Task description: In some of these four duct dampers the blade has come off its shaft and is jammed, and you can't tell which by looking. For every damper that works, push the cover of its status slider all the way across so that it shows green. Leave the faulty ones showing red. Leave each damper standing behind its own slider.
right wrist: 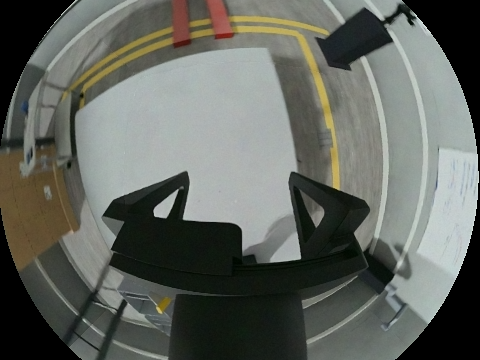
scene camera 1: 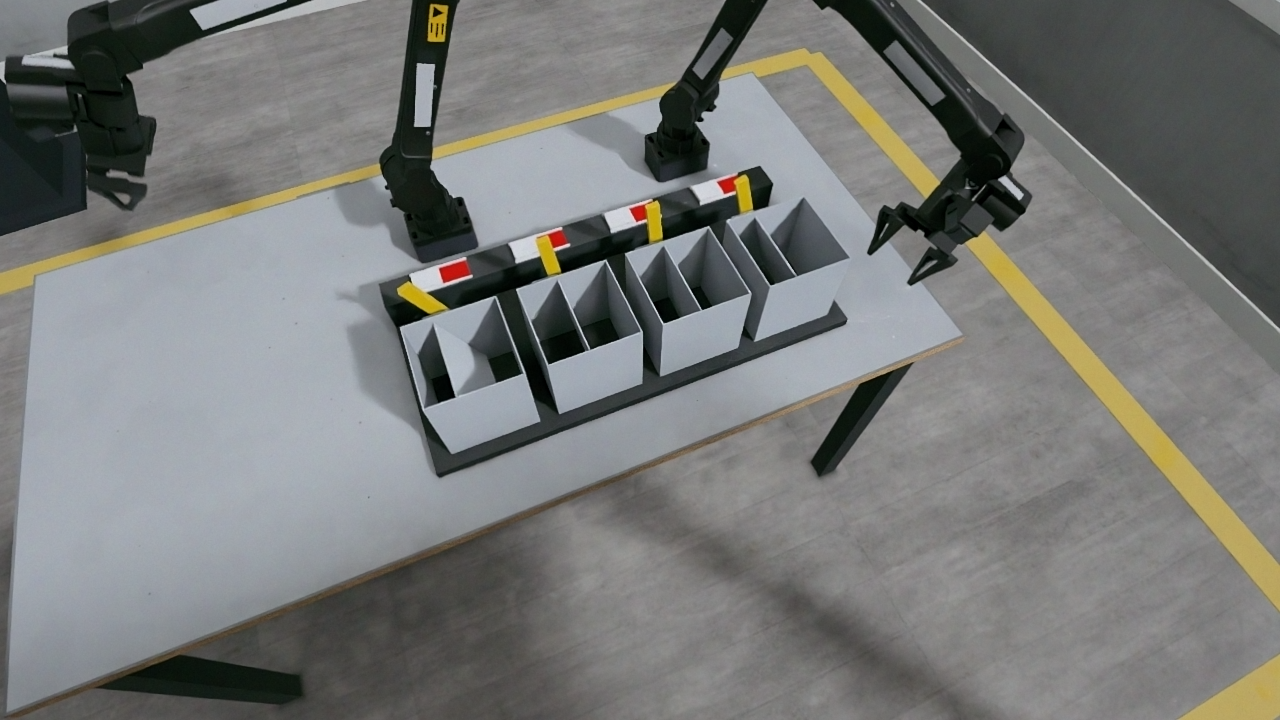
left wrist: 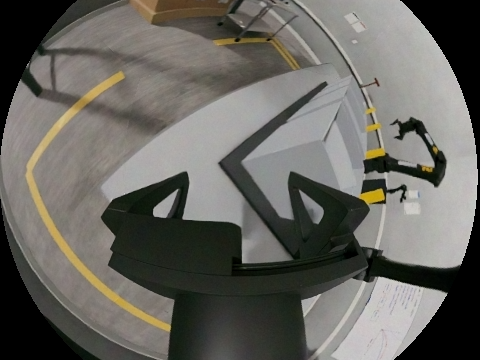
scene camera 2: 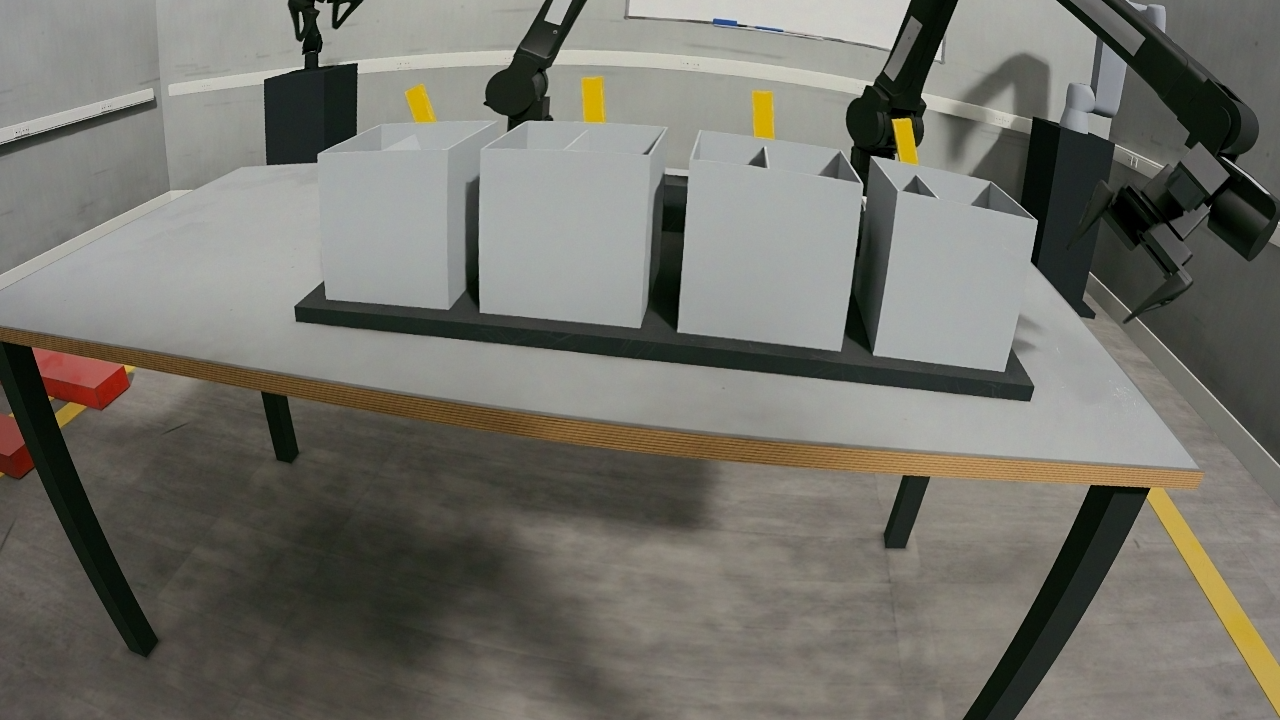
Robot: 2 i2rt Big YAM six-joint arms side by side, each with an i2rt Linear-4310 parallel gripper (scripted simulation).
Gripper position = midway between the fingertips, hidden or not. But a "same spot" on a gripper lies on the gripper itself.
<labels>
my left gripper: scene camera 1; left wrist; scene camera 2 1097,285; not seen in the right wrist view (hidden by my right gripper)
same spot on my left gripper: (left wrist: 206,247) = (scene camera 1: 937,237)
</labels>
